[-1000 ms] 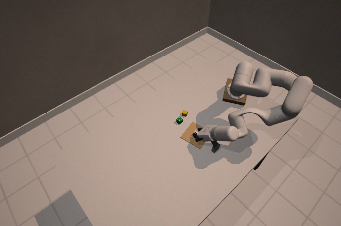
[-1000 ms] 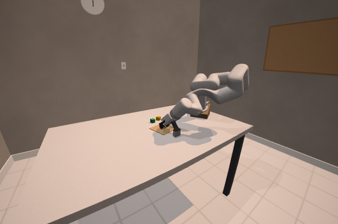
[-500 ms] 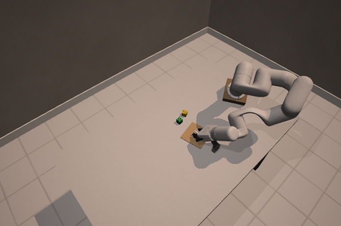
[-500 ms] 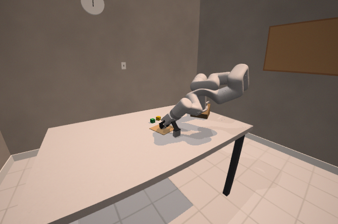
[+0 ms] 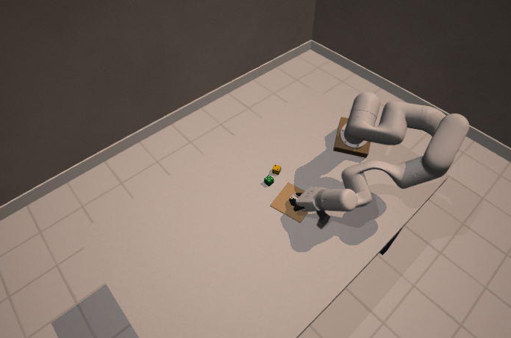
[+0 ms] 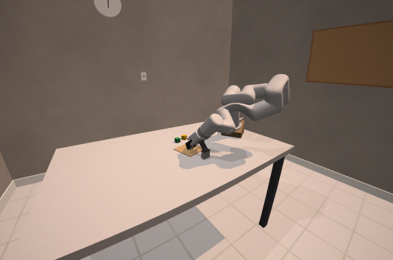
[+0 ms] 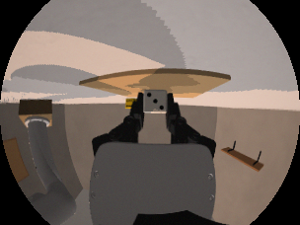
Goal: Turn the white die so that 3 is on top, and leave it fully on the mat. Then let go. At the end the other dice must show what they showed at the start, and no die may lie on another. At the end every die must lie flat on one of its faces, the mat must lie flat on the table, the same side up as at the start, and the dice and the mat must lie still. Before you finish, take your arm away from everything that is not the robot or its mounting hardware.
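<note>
Right now my hand is 1 cm to the left of the white die and 1 cm above it. The rest, counted from my hand: yellow die: 3 cm behind, 18 cm to the right, 2 cm below; green die: 3 cm ahead, 15 cm to the right, 2 cm below; mat: 1 cm to the right, 3 cm below.
</note>
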